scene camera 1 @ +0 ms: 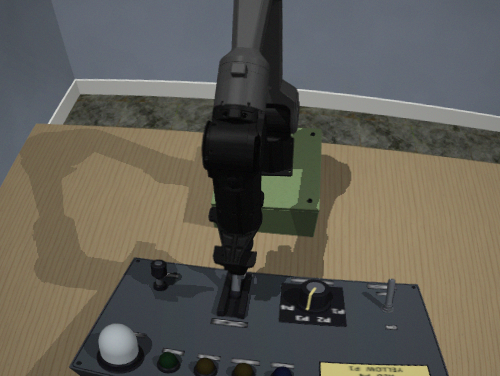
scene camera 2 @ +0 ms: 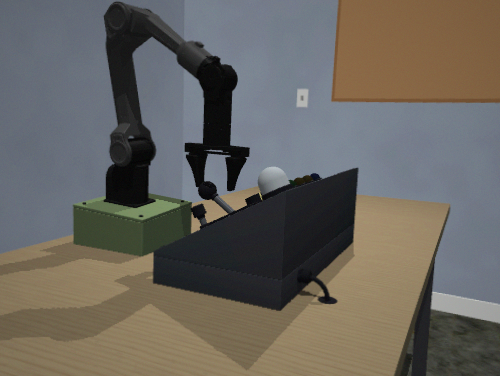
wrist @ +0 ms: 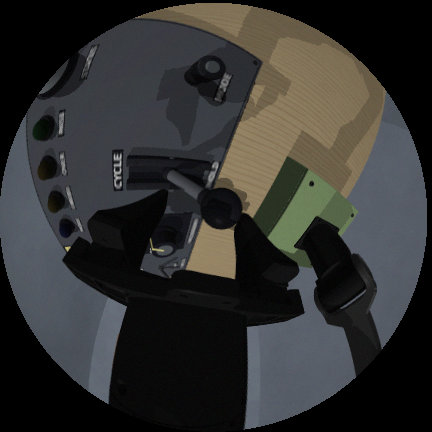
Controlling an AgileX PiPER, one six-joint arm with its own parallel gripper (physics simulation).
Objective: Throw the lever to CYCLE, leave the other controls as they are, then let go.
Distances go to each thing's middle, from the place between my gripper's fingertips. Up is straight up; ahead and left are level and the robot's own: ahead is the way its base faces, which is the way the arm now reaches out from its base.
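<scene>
My gripper is 1 cm short of the black ball knob lever [wrist: 220, 208] and 2 cm above it. Of the things named here, that lever is the nearest to my gripper, going by their middles. The dark control panel [scene camera 1: 191, 317] is 13 cm ahead of my hand, 5 cm to the left of it and 5 cm below it, whereas the black mode knob [wrist: 209, 67] is 12 cm to the right of my hand, 4 cm ahead of it and 4 cm below it.
</scene>
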